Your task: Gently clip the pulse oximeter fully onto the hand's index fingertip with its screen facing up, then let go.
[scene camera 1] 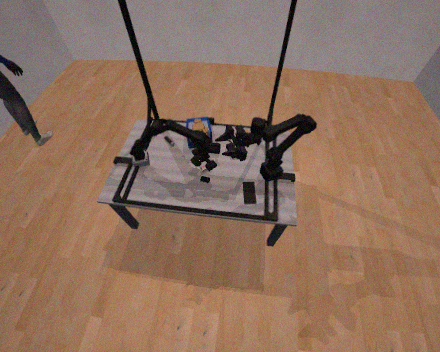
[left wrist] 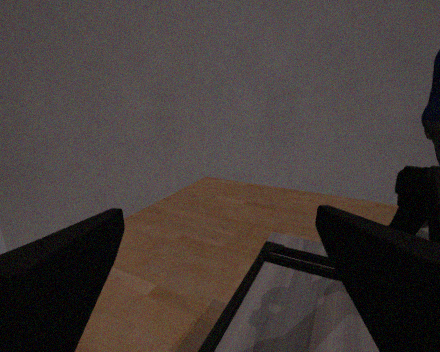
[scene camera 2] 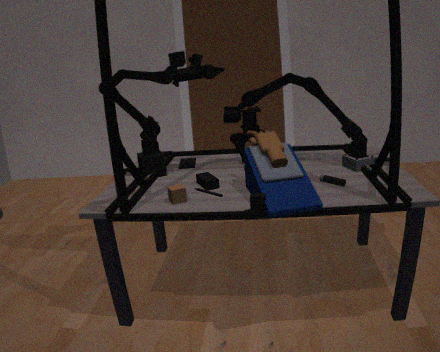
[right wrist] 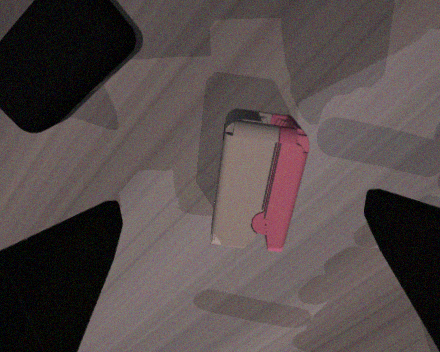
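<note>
The pulse oximeter, cream with a pink part along one side, lies on the table in the right wrist view; its screen face cannot be made out. My right gripper is open and points down above it, one finger to each side, touching neither side. The tan hand rests on a grey pad on a blue wedge, its fingers toward my right gripper in scene camera 2; its index fingertip is hard to make out. My left gripper is open and empty, high above the table.
A small black block lies near the oximeter. A black slab, a black box, a pen, a wooden cube and a dark cylinder lie on the table. A person stands beyond the table.
</note>
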